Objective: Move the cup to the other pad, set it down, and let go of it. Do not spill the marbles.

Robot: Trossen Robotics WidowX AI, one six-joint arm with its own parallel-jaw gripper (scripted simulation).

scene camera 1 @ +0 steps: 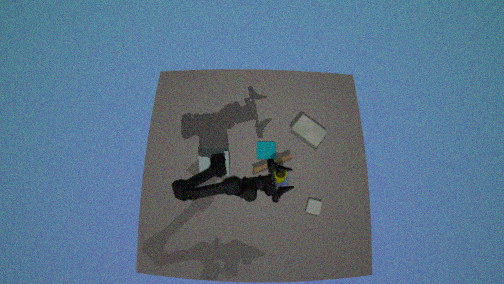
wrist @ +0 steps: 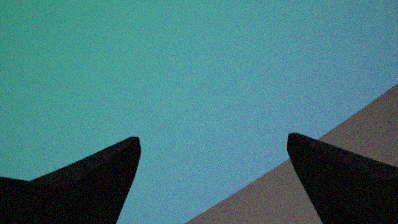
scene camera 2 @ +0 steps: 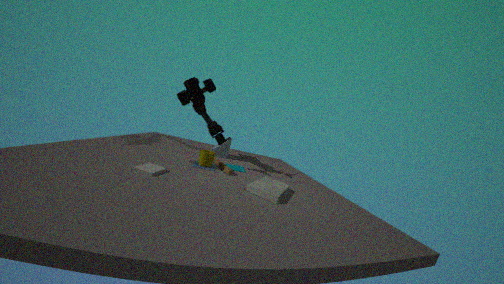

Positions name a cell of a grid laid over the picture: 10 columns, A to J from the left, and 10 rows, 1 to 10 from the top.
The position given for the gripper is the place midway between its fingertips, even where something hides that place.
The gripper (wrist: F7) is open, with nothing in its grasp. Also in view: a large pale block (scene camera 2: F7).
The wrist view does not show the large pale block: it is out of frame.
